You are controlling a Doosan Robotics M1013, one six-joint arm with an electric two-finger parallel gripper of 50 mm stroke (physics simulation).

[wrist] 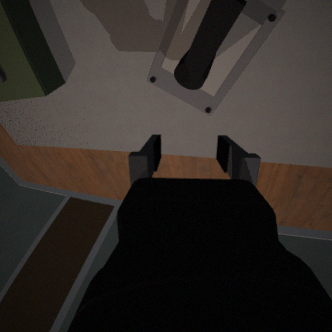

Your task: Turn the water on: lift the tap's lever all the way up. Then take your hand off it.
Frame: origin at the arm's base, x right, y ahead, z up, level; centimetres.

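Seen in the pictures: gripper, fingertip midpoint: (188, 146).
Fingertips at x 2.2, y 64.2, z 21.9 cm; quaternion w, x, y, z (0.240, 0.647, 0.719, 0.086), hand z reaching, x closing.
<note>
A point is followed by its place in that frame.
The tap (210, 45) {z 11.4, x -3.8, y 63.9 cm} shows at the top of the wrist view as a long dark bar with a rounded near end. It stands over a pale grey rectangular frame with dark screws at its corners. Its far end is cut off by the top edge of the view. I cannot tell the lever apart from the rest of the tap, nor how high it is raised. My gripper (188, 146) {z 21.9, x 2.2, y 64.2 cm} is open and empty. Both fingers are below the tap's rounded end in the view and apart from it.
The grey rectangular frame (235, 79) {z -5.9, x 5.7, y 68.5 cm} lies under the tap. A green box-like object (22, 60) {z 1.1, x 3.1, y 19.7 cm} with a dark side is at the upper left. A wooden edge strip (80, 167) crosses the view below the grey surface. A brown strip with grey borders (65, 255) is at the lower left.
</note>
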